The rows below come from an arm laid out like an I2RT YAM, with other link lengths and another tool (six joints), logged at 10 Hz.
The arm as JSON. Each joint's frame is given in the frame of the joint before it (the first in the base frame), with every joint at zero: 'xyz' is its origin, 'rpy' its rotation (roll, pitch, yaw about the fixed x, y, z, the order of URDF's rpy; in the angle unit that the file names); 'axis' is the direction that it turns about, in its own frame. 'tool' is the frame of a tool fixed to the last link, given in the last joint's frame.
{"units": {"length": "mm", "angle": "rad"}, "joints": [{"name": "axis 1", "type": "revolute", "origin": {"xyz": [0.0, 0.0, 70.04], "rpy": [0.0, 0.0, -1.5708]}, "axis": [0.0, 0.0, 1.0]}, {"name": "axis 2", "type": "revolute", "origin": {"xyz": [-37.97, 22.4, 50.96], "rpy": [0.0, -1.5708, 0.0]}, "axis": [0.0, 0.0, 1.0]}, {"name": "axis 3", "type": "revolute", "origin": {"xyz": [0.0, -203.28, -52.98], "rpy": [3.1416, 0.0, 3.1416]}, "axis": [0.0, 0.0, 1.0]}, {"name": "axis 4", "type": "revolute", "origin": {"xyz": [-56.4, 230.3, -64.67], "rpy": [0.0, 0.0, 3.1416]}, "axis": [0.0, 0.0, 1.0]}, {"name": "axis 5", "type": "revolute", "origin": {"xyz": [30.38, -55.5, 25.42], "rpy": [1.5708, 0.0, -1.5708]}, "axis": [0.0, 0.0, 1.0]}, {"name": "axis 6", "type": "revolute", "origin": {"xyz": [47.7, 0.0, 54.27], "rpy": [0.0, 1.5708, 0.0]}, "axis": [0.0, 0.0, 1.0]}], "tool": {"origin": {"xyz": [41.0, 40.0, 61.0], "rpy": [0.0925, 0.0, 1.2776]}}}
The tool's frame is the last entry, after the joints.
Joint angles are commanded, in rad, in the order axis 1, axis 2, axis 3, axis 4, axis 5, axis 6. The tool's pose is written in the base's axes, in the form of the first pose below.
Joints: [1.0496 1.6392 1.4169 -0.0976 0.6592 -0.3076]
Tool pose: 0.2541 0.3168 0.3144 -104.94 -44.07 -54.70
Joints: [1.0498 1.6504 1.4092 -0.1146 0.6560 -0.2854]
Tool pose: 0.2552 0.3175 0.3048 -107.13 -43.67 -53.33
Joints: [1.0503 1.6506 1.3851 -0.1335 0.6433 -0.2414]
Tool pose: 0.2550 0.3158 0.2925 -109.45 -42.07 -51.79
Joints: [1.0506 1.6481 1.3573 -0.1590 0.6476 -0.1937]
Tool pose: 0.2546 0.3110 0.2797 -111.95 -40.78 -51.24
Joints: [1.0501 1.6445 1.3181 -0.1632 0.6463 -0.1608]
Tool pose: 0.2538 0.3069 0.2660 -114.00 -39.91 -50.56
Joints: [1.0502 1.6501 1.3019 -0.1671 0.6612 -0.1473]
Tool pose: 0.2540 0.3043 0.2582 -115.29 -40.15 -50.77
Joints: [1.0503 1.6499 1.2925 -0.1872 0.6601 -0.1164]
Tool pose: 0.2535 0.3015 0.2522 -116.58 -39.20 -50.59
